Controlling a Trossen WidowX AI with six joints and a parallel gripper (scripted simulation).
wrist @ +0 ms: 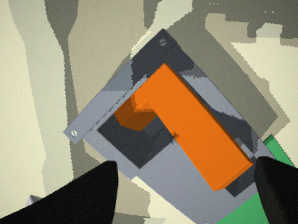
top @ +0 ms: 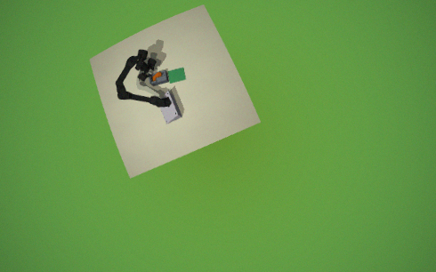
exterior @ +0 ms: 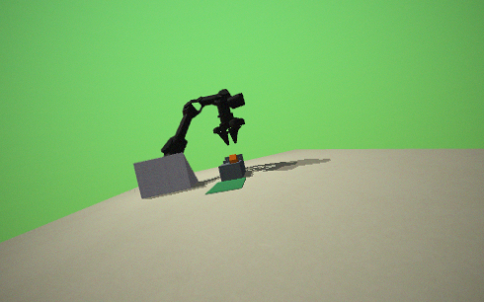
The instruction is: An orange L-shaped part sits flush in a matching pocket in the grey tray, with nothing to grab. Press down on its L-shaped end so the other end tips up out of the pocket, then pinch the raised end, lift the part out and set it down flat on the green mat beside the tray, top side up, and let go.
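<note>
The orange L-shaped part is 10 mm behind my gripper tip and 100 mm below it. The rest, counted from my gripper tip: green mat: 70 mm behind, 170 mm to the right, 160 mm below.
</note>
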